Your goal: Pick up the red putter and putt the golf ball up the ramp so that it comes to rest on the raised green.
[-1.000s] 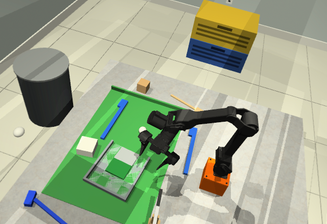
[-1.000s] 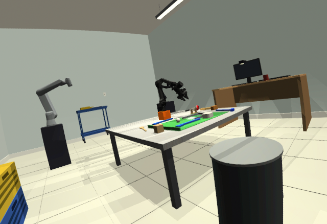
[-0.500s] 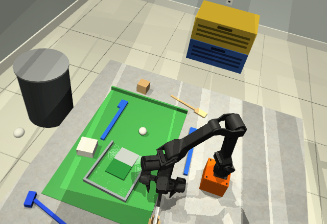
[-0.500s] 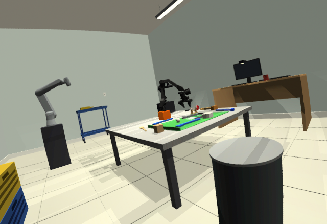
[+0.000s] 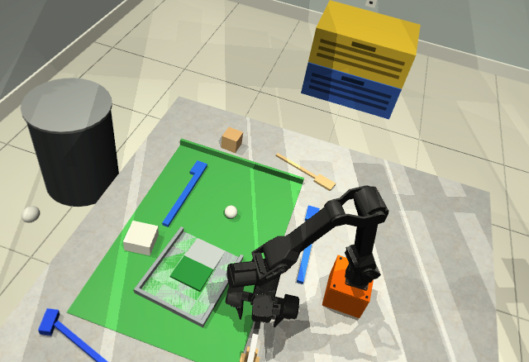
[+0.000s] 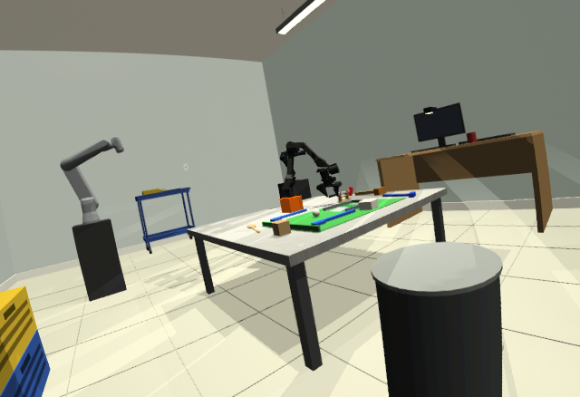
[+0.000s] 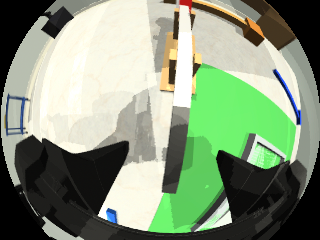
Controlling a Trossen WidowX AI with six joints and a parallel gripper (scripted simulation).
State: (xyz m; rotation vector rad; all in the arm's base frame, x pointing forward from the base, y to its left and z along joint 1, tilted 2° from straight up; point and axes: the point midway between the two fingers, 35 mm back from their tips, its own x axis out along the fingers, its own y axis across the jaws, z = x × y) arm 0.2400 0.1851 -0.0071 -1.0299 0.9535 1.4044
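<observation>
Now: gripper tip 1 cm past the red putter and 11 cm to the right of it. Also, from my gripper tip: white golf ball: 18 cm ahead, 36 cm to the right, 3 cm below; green mat: 24 cm ahead, 25 cm to the right, 6 cm below; white block: 41 cm ahead, 17 cm to the right, 3 cm below.
</observation>
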